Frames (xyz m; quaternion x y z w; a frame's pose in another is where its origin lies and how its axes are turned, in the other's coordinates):
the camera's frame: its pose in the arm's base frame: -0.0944 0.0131 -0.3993 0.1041 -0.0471 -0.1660 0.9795
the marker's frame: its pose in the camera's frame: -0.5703 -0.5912 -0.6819 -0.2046 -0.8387 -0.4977 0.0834
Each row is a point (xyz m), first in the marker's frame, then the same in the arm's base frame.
Working: the marker's frame: its pose in the arm's base frame: -0.7307 -0.2133 -1.2261 0.3075 0.7397 0.5983 0.0191

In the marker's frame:
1: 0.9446 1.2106 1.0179
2: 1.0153 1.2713 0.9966
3: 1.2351 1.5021 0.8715
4: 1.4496 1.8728 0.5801
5: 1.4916 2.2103 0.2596
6: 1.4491 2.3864 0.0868
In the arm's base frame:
1: -0.5696 1.2420 -0.1080
2: -0.6091 1.2629 -0.0235
3: -0.7370 1.2806 0.2936
4: -0.8661 1.1638 0.7815
5: -0.8814 0.9360 1.1893
6: -0.8393 0.7815 1.3817

